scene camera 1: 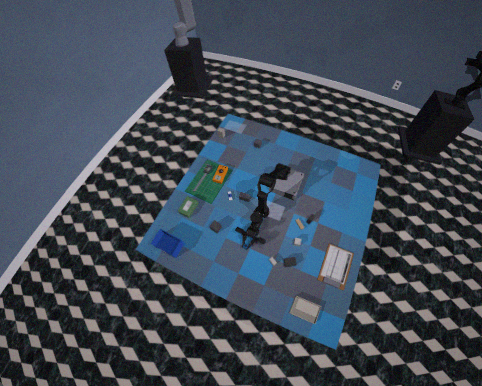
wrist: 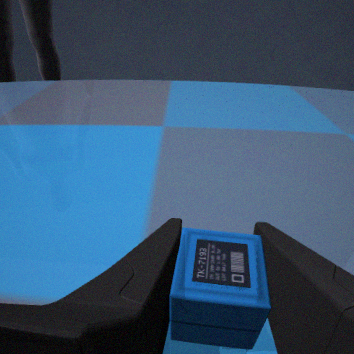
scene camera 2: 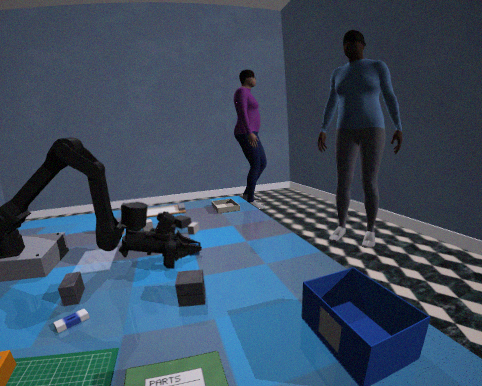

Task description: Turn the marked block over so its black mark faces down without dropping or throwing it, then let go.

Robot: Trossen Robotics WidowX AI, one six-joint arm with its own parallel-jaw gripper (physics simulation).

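Places are measured from the arm's base along level axes (x back, y up, z left), in millimetres.
Pixels of known places: gripper, fingertip midpoint: (scene camera 1: 244, 248) (wrist: 216, 231) (scene camera 2: 200, 246); arm's base, origin of the base link: (scene camera 1: 282, 175) (scene camera 2: 10, 252).
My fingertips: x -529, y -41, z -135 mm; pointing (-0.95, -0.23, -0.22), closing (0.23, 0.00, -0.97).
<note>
For each thing: its top centre in the pictures, then the offset to it from my fingertips.
- marked block, middle of its top: (wrist: 221, 260) (scene camera 1: 245, 245) dx +19, dy +8, dz +5 mm
- dark cube, middle of its top: (scene camera 2: 189, 276) (scene camera 1: 215, 225) dx +92, dy +32, dz -203 mm
- blue bin, middle of its top: (scene camera 2: 360, 298) (scene camera 1: 165, 241) dx -88, dy +55, dz -456 mm
- pale block, middle of its top: (scene camera 2: 192, 224) (scene camera 1: 273, 260) dx -34, dy +10, dz +180 mm
The marked block (wrist: 216, 300) (scene camera 1: 246, 244) is a small blue cube. Its black mark, a dark label reading TK-7193, is on the top face and faces up in the wrist view. My gripper (wrist: 216, 231) (scene camera 1: 245, 242) (scene camera 2: 199, 246) is shut on the block, with one finger against its left side and the other against its right side. The block looks upright and level between them. In the scene camera 2 view the block is hidden by the fingers. Whether its underside touches the mat is hard to tell.
A dark cube (scene camera 2: 190, 288) (scene camera 1: 215, 226) and another dark block (scene camera 2: 71, 288) (scene camera 1: 244, 197) lie on the near side of the arm. A blue bin (scene camera 2: 395, 350) (scene camera 1: 167, 243) stands near the mat's edge. A pale block (scene camera 1: 273, 260) and dark block (scene camera 1: 290, 262) lie beyond the gripper.
</note>
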